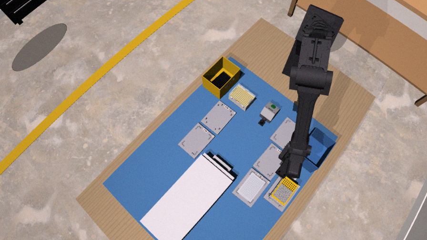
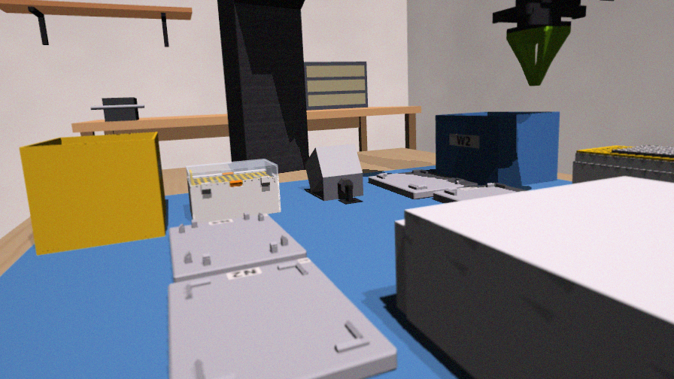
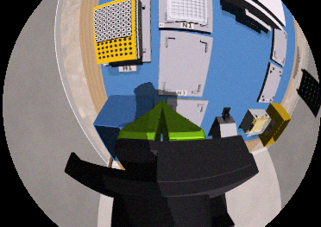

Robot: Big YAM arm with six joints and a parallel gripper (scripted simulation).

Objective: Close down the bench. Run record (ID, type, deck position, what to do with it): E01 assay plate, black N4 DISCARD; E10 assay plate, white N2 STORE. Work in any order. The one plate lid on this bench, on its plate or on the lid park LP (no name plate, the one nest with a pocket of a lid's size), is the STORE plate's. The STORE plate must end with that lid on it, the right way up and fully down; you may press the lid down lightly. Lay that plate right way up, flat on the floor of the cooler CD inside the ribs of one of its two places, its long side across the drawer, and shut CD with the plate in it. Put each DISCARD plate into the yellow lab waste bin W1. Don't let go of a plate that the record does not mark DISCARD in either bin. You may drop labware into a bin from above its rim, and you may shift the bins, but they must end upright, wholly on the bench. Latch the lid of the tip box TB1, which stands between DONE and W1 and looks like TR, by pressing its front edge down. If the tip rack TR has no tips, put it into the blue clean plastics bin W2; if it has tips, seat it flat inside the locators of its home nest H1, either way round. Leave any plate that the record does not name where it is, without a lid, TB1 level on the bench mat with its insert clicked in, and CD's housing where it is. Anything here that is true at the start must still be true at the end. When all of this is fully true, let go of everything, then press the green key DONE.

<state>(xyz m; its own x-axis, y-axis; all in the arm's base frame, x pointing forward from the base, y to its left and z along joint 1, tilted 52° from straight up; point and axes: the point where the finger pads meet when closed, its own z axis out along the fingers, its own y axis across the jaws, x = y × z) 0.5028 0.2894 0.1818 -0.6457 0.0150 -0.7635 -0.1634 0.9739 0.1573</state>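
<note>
The done key housing lies 270 mm to the right of my hand, 150 mm behind it and 120 mm below it. Also, from my hand: nest H1: 170 mm below, 110 mm to the left, 70 mm ahead; then tip rack TR: 120 mm below, 100 mm to the left, 60 mm ahead; then blue bin W2: 190 mm behind, 130 mm below, 40 mm to the left.
</note>
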